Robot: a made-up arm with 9 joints. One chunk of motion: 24 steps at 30 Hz.
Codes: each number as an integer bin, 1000 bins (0 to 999) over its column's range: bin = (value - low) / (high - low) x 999, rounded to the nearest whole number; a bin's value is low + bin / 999 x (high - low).
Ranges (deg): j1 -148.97..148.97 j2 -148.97..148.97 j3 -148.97..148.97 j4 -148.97..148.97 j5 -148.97..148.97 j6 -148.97..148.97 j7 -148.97..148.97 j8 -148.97..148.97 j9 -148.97..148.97
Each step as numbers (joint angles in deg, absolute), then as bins.
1 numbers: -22.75 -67.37 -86.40 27.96 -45.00 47.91 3.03 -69.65 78.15
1 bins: 423 274 210 593 349 660 510 266 762
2 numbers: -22.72 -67.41 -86.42 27.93 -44.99 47.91 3.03 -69.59 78.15
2 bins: 423 273 210 593 349 660 510 266 762
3 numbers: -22.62 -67.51 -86.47 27.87 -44.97 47.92 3.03 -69.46 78.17
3 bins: 424 273 210 593 349 660 510 267 762
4 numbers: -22.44 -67.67 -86.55 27.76 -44.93 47.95 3.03 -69.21 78.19
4 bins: 424 273 209 593 349 660 510 267 762
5 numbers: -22.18 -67.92 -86.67 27.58 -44.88 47.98 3.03 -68.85 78.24
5 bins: 425 272 209 592 349 660 510 269 762
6 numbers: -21.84 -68.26 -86.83 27.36 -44.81 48.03 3.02 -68.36 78.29
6 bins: 426 271 208 591 349 661 510 270 762
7 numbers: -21.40 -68.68 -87.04 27.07 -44.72 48.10 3.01 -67.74 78.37
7 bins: 428 269 208 590 350 661 510 272 762
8 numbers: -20.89 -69.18 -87.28 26.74 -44.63 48.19 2.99 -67.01 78.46
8 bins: 429 268 207 589 350 661 510 275 763
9 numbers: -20.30 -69.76 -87.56 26.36 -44.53 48.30 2.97 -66.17 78.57
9 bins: 431 266 206 588 350 661 509 278 763
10 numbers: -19.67 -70.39 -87.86 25.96 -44.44 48.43 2.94 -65.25 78.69
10 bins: 434 263 205 587 350 662 509 281 763
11 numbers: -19.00 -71.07 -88.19 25.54 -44.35 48.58 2.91 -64.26 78.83
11 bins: 436 261 204 585 351 662 509 284 764
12 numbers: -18.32 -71.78 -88.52 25.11 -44.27 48.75 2.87 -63.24 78.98
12 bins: 438 259 203 584 351 663 509 287 764
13 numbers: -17.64 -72.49 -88.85 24.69 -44.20 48.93 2.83 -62.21 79.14
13 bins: 440 256 202 582 351 664 509 291 765
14 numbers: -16.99 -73.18 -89.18 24.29 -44.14 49.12 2.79 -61.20 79.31
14 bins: 443 254 200 581 351 664 509 294 765
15 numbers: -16.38 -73.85 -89.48 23.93 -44.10 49.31 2.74 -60.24 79.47
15 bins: 445 252 199 580 352 665 509 298 766
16 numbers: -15.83 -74.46 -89.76 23.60 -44.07 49.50 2.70 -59.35 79.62
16 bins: 446 250 199 579 352 665 509 300 766
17 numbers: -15.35 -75.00 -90.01 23.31 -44.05 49.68 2.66 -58.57 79.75
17 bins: 448 248 198 578 352 666 508 303 767
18 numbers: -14.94 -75.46 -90.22 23.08 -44.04 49.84 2.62 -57.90 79.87
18 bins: 449 246 197 577 352 667 508 305 767
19 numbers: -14.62 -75.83 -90.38 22.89 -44.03 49.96 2.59 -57.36 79.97
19 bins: 450 245 196 576 352 667 508 307 768
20 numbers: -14.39 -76.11 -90.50 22.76 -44.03 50.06 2.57 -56.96 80.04
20 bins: 451 244 196 576 352 667 508 309 768
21 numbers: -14.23 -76.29 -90.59 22.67 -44.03 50.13 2.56 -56.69 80.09
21 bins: 452 244 196 576 352 668 508 309 768
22 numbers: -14.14 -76.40 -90.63 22.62 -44.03 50.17 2.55 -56.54 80.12
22 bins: 452 243 196 575 352 668 508 310 768
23 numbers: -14.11 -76.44 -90.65 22.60 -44.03 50.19 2.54 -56.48 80.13
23 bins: 452 243 196 575 352 668 508 310 768
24 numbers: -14.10 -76.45 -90.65 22.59 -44.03 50.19 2.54 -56.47 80.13
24 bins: 452 243 196 575 352 668 508 310 768
